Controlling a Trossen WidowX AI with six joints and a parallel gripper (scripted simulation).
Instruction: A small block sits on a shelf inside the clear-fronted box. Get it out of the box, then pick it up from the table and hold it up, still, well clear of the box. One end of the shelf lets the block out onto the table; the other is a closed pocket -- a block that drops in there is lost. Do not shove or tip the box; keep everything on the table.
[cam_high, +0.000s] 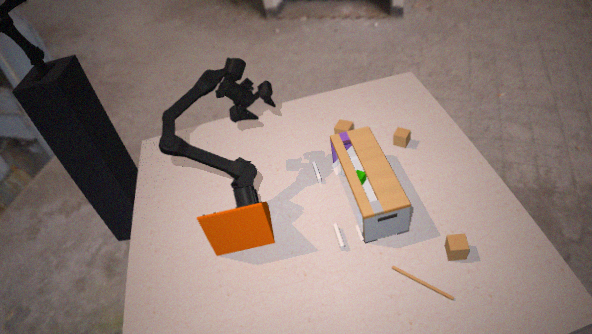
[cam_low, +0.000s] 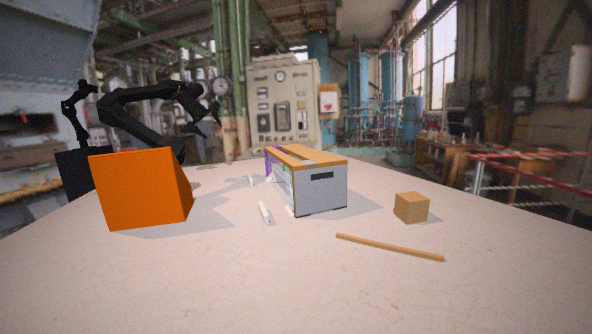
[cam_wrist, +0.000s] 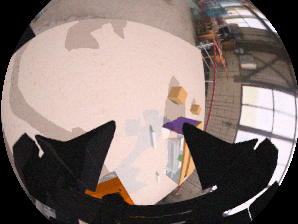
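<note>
The box is 290 mm to the right of my gripper tip, 270 mm ahead of it and 140 mm below it. Also, from my gripper tip: thin wooden stick (650 mm to the right, 390 mm ahead, 200 mm below); then green block (290 mm to the right, 280 mm ahead, 110 mm below).
</note>
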